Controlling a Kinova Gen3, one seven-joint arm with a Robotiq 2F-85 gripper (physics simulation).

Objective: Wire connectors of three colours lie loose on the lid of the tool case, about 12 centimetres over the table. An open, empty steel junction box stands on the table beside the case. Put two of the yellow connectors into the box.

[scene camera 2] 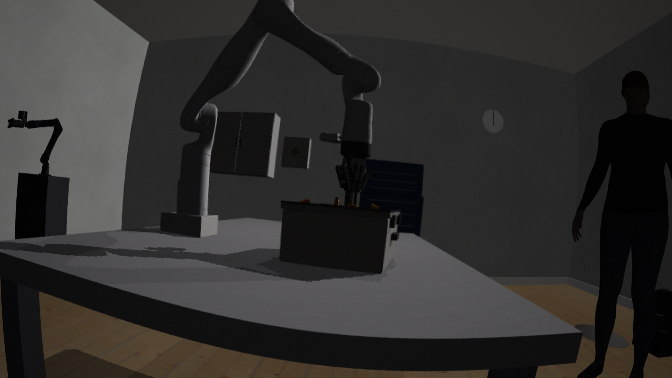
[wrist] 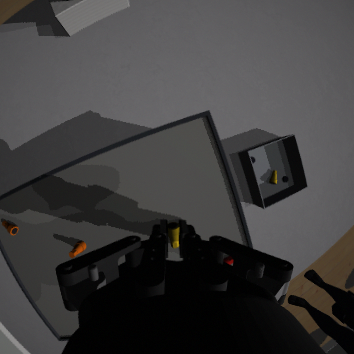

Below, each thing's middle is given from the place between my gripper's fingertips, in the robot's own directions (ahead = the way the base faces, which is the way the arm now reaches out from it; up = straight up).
Labels:
I see the tool case (scene camera 2: 360, 239) 20 mm behind my hand, 70 mm to the right of it and 60 mm below it. Also, from my hand: steel junction box (wrist: 282, 154) 80 mm ahead, 180 mm to the left, 100 mm below.

